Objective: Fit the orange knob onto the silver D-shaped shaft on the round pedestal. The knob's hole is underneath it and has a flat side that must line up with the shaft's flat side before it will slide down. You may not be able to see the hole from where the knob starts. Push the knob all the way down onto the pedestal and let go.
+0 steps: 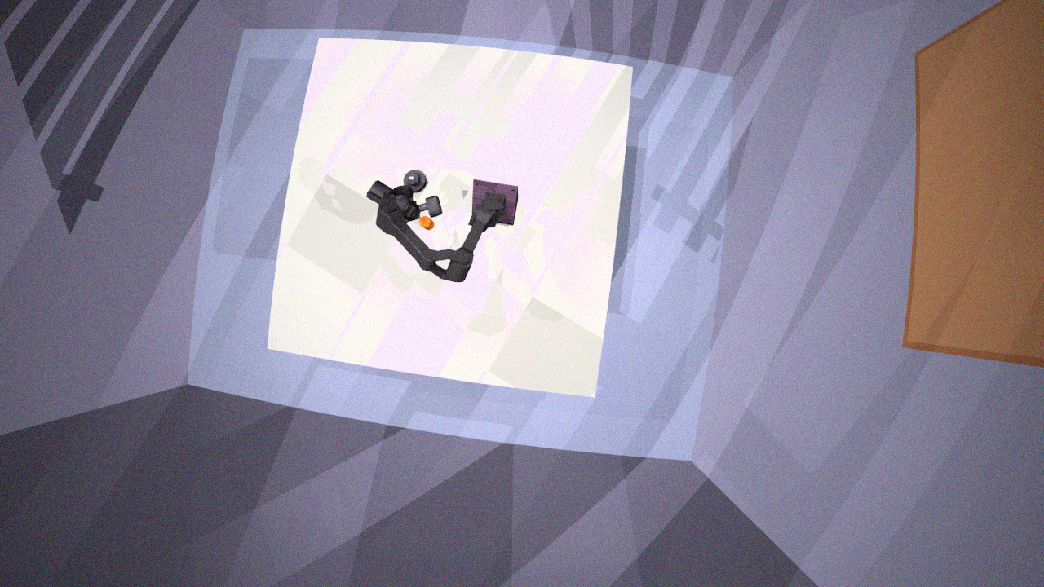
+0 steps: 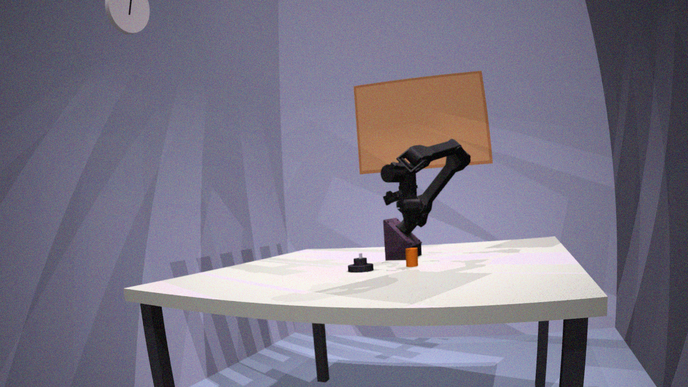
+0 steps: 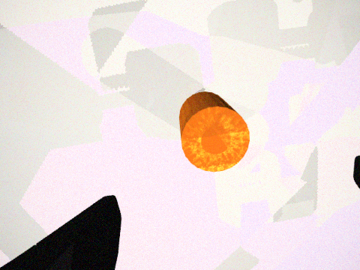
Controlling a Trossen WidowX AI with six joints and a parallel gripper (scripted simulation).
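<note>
The orange knob is 80 mm below my gripper tip. From my gripper tip the other things lie so: round pedestal: 70 mm ahead, 150 mm to the right, 90 mm below.
</note>
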